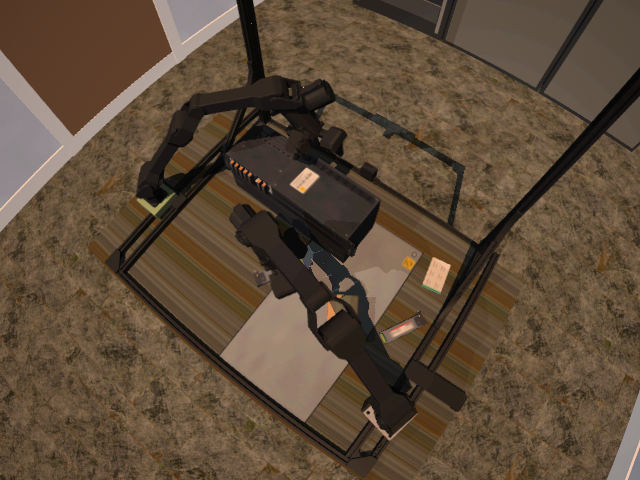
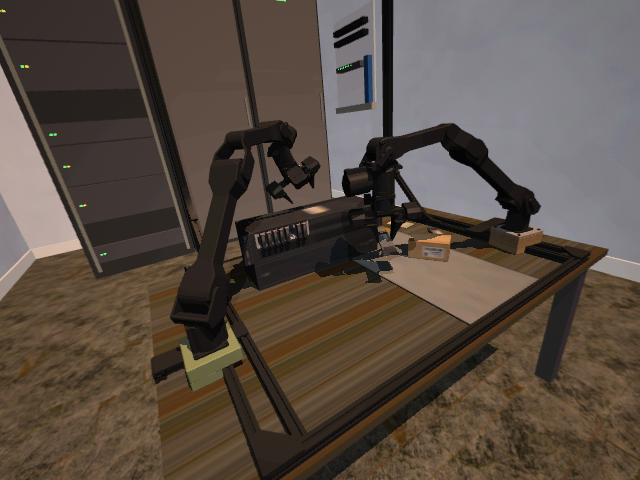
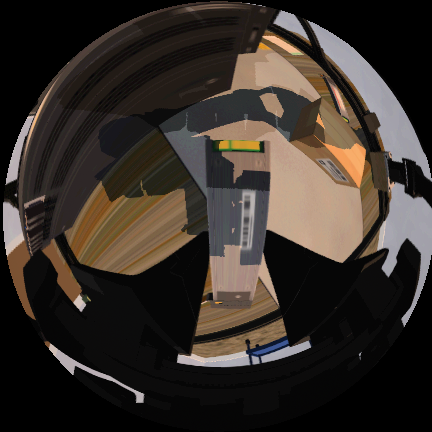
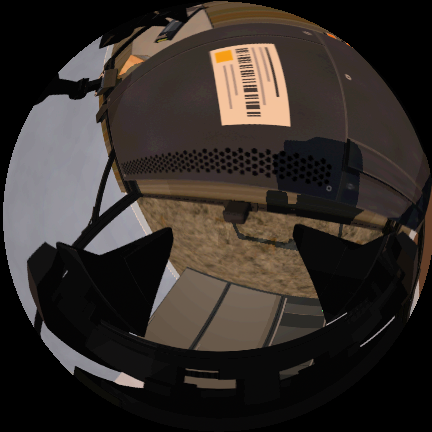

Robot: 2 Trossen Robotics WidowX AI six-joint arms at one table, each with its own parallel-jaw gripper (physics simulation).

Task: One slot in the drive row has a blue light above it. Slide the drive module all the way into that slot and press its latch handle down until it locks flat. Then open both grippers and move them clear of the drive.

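Places are measured from the left arm's base along level axes (x ahead, y left, z up), in millimetres.
Where they show: left gripper, between the fingertips: [image 2: 384,241] [image 3: 235,236]; right gripper, between the fingertips: [image 2: 302,195] [image 4: 235,232]; left arm's base, origin of its link: [image 1: 390,413] [image 2: 516,228] [image 3: 390,170] [image 4: 98,83]; right arm's base, origin of its link: [image 1: 155,196] [image 2: 208,343].
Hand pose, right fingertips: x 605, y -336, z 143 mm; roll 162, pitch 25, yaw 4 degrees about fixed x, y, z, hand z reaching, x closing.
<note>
Things, the pixels of their top centre, and the offset from my right fingertips. Level surfaces: height alone.
- drive module, centre of its top: [image 3: 227,258] [image 1: 277,267] [image 2: 382,238] dz -85, dx -137, dy +305 mm
- dark server chassis, centre of its top: [image 4: 292,85] [image 1: 298,173] [image 2: 307,211] dz -29, dx +17, dy +102 mm
- drive row, centre of its top: [image 1: 265,152] [image 2: 273,218] dz -23, dx +132, dy +128 mm
- grey mat, height of its surface: dz -202 mm
- open cardboard box, centre of its top: [image 3: 346,142] [image 1: 342,317] [image 4: 130,68] [image 2: 429,237] dz -142, dx -335, dy +257 mm
- red-striped module, centre of its top: [image 3: 335,94] [image 1: 402,326] dz -195, dx -464, dy +141 mm
- white card, centre of its top: [image 1: 436,275] dz -203, dx -428, dy -45 mm
The drive module [image 1: 262,277] [image 2: 385,243] [image 3: 235,215] is a slim grey bar with a barcode label and a yellow-green end. My left gripper [image 2: 385,230] [image 3: 235,236] is shut on it and holds it beside the long side of the dark server chassis [image 1: 336,206] [image 2: 294,260] [image 3: 125,65] [image 4: 175,110], outside the slots. The drive row [image 1: 250,174] [image 2: 281,237] has orange-marked drives at the chassis's left end. I cannot make out the blue light or the lit slot. My right gripper [image 2: 300,193] [image 4: 235,232] is open and empty above the chassis's back edge.
A grey mat [image 1: 289,361] [image 2: 465,289] [image 3: 310,215] lies on the table. An open cardboard box [image 2: 429,250] [image 3: 335,165] stands on it. A red-striped module [image 1: 402,328] and a white card [image 1: 436,275] lie to the right. Black frame rails edge the table.
</note>
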